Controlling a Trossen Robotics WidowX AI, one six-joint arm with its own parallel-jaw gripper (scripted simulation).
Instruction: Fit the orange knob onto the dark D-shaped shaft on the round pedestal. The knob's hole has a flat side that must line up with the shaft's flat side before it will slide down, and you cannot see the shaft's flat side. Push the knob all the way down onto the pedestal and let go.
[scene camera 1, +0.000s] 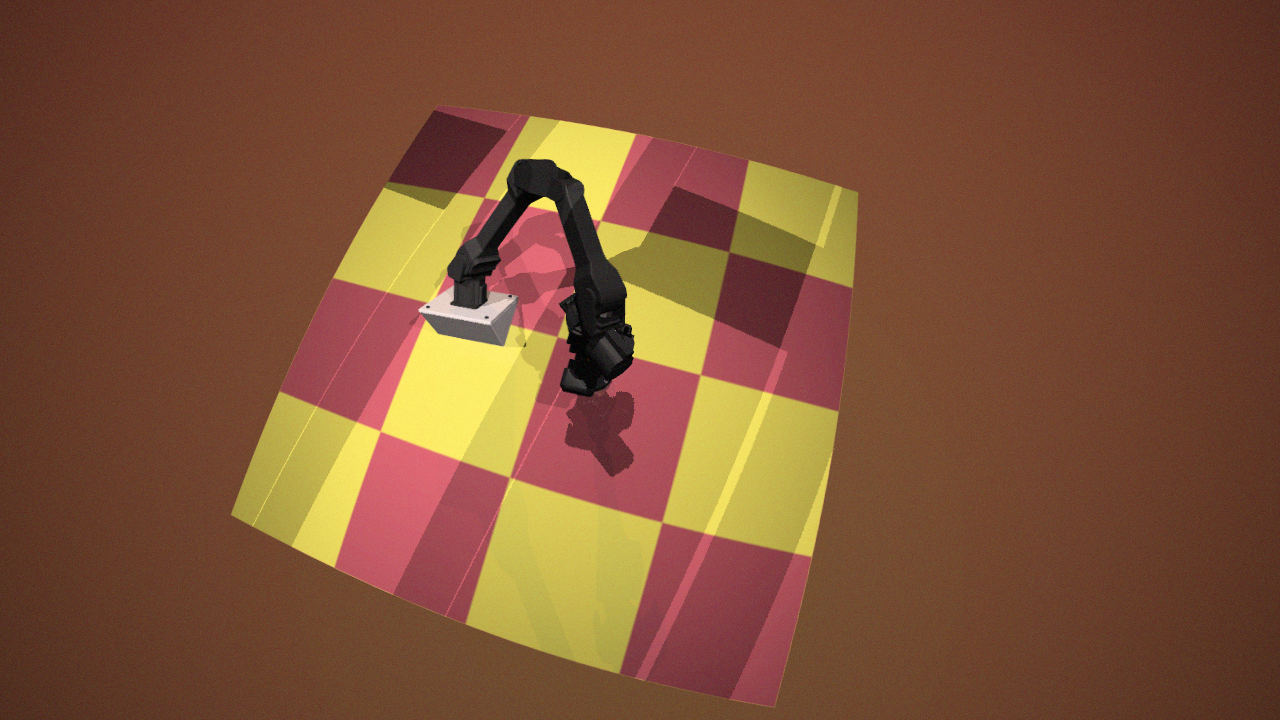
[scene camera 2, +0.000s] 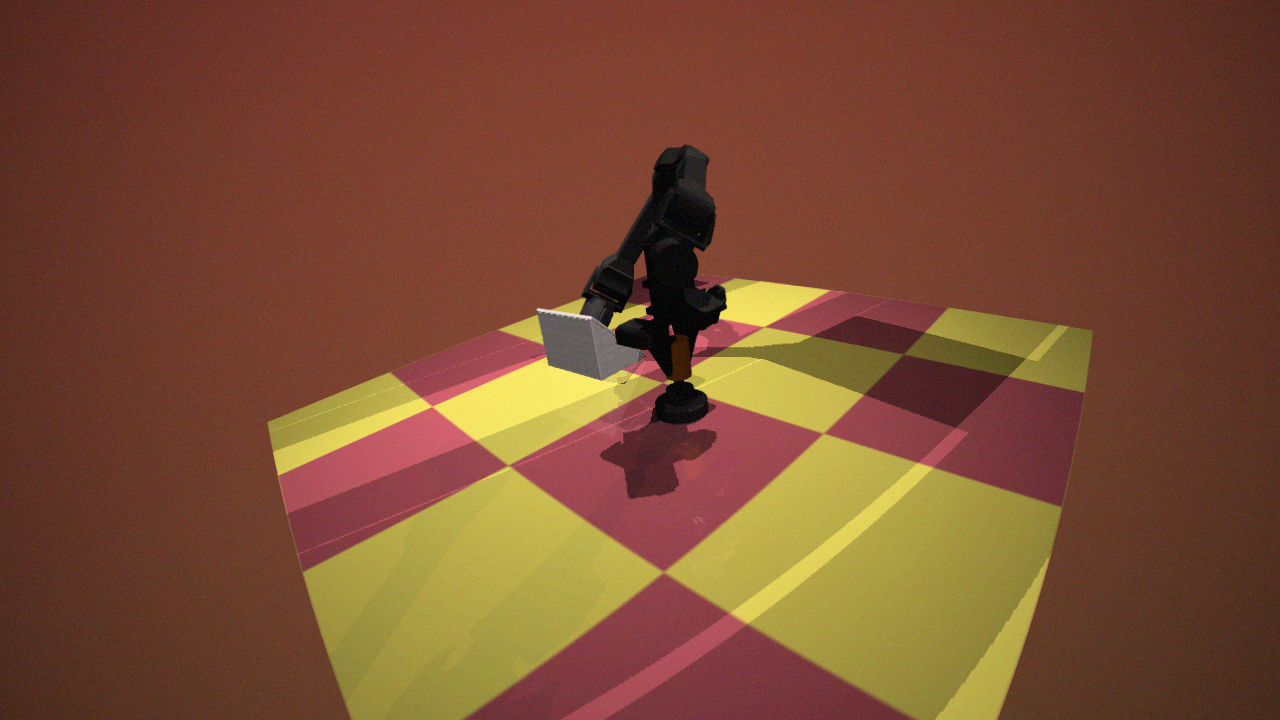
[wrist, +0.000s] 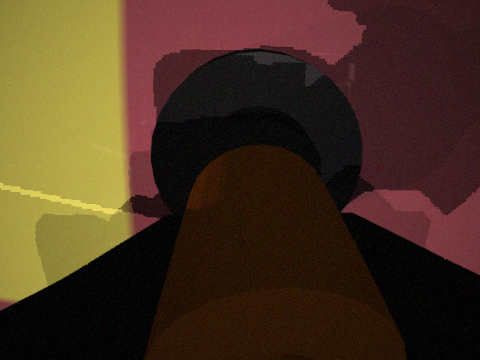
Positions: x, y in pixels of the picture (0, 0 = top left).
my gripper: holds an orange knob (scene camera 2: 681, 362)
